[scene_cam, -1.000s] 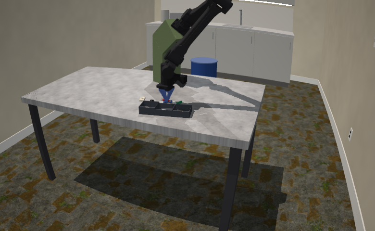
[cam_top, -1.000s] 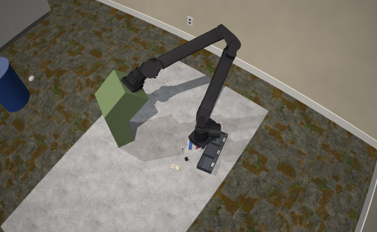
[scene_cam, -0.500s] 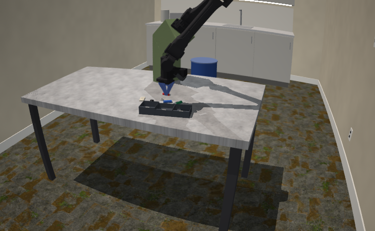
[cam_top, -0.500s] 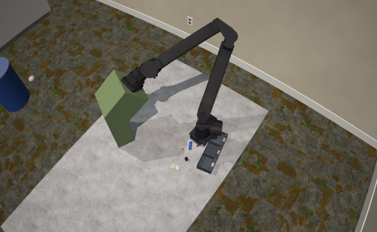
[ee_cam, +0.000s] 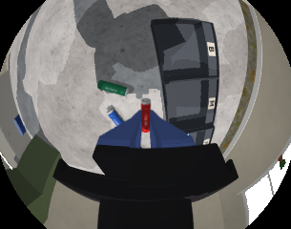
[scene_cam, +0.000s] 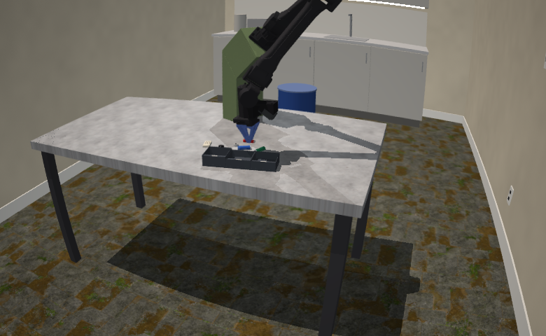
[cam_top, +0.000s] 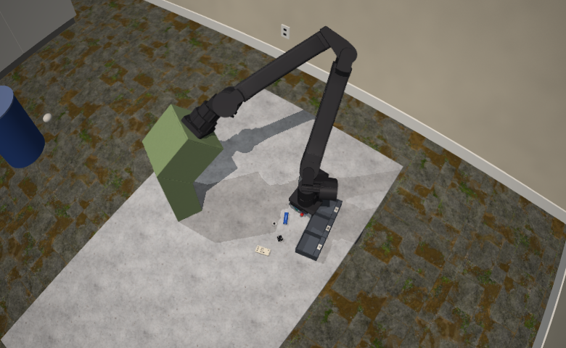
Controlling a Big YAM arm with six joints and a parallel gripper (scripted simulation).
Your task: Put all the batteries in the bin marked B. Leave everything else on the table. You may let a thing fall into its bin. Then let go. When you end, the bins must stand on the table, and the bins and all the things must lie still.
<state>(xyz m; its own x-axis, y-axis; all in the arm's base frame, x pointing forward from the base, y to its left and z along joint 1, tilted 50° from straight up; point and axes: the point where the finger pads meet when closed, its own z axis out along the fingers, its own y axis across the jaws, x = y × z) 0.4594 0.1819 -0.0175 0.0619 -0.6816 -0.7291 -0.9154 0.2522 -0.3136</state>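
Now: hand 7 cm short of the dark three-compartment bin and 4 cm above it. From my hand the other things lie so: green battery 5 cm below, 5 cm behind, 2 cm to the left; red battery right at my hand; blue battery 5 cm below, 5 cm behind, 4 cm to the right.
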